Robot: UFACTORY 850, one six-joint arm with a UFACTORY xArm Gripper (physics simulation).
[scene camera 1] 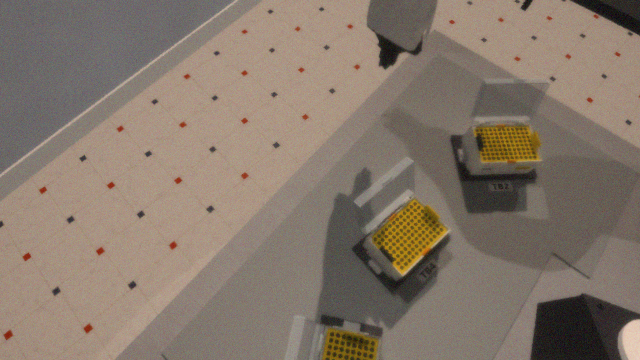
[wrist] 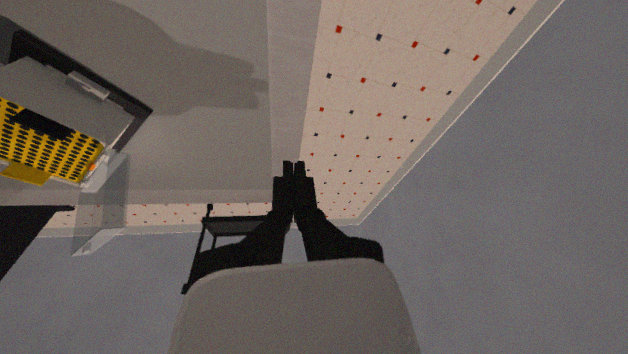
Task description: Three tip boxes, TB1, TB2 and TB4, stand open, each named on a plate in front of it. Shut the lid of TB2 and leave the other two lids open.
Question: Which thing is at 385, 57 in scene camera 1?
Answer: My gripper.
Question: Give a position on a yellow tip rack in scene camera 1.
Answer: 496, 144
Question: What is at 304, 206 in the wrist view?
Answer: My gripper.
